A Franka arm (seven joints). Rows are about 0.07 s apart.
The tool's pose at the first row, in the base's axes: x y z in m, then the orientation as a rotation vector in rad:
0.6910, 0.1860, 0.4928, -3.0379, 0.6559, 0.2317
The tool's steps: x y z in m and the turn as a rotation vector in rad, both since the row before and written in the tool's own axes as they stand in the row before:
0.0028, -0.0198, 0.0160, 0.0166, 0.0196, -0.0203
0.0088, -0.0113, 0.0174, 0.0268, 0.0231, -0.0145
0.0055, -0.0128, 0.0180, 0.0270, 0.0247, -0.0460
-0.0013, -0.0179, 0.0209, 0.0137, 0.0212, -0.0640
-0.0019, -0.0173, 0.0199, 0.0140, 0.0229, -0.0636
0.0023, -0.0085, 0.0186, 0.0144, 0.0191, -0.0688
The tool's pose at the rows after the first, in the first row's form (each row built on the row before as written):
0.6994, 0.2038, 0.4764, -3.0332, 0.6246, 0.1952
0.7099, 0.2118, 0.4581, -3.0175, 0.6016, 0.1503
0.7184, 0.2229, 0.4401, -3.0085, 0.5312, 0.1019
0.7223, 0.2421, 0.4207, -3.0130, 0.4351, 0.0619
0.7249, 0.2612, 0.4026, -3.0139, 0.3399, 0.0196
0.7290, 0.2710, 0.3850, -3.0112, 0.2368, -0.0172

